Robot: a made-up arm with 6 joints.
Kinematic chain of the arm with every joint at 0, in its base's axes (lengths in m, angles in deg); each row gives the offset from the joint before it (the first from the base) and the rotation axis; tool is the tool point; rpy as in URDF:
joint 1: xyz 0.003 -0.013 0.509 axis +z
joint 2: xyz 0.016 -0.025 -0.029 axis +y
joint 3: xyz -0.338 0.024 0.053 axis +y
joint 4: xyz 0.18 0.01 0.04 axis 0.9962 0 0.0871
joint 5: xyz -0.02 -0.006 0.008 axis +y
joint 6: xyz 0.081 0.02 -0.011 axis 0.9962 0 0.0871
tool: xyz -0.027 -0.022 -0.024 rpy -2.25 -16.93 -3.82
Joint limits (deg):
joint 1: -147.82..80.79
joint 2: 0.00..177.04
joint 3: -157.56..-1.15
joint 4: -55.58..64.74
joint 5: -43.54..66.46
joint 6: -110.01..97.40
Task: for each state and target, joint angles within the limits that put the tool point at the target. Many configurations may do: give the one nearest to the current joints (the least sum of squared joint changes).
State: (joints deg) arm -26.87 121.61 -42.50 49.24 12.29 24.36
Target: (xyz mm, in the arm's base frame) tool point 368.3 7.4 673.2
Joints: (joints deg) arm -4.59 110.55 -73.96 57.03 8.59 29.21
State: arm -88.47 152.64 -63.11 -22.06 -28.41 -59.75
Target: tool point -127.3 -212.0 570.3
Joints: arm -122.32 109.32 -20.04 -17.23 -15.20 -53.00
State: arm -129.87 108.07 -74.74 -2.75 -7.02 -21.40
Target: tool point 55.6 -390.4 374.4
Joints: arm -81.35 152.52 -65.75 -0.39 -7.82 -18.27
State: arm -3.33 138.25 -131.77 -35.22 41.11 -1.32
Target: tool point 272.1 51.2 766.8
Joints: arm 17.15 99.75 -90.07 -24.52 58.89 9.31
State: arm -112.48 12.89 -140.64 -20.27 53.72 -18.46
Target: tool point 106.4 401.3 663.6
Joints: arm -106.77 1.84 -135.26 -20.07 61.20 -15.26
